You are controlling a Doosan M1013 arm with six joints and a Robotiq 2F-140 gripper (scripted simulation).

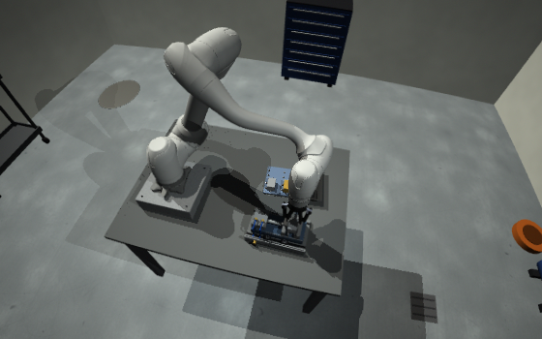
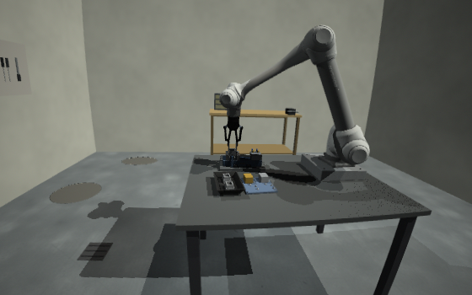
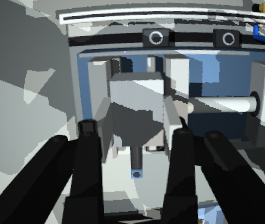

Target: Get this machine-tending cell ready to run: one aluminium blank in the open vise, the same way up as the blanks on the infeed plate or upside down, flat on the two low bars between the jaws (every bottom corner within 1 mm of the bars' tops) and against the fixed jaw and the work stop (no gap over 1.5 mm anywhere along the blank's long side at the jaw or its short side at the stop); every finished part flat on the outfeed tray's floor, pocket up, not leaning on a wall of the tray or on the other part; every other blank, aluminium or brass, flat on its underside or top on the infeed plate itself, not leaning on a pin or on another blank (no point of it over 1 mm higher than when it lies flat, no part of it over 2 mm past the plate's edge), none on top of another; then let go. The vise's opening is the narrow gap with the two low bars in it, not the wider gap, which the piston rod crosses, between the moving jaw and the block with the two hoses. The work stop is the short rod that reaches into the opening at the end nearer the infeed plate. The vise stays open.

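Now: hand 4 cm above the aluminium blank. From my hand the other things lie so: brass blank (3 cm behind, 28 cm to the left, 11 cm below); then vise (6 cm behind, 2 cm to the left, 10 cm below); then piston rod (8 cm behind, 2 cm to the left, 6 cm below).
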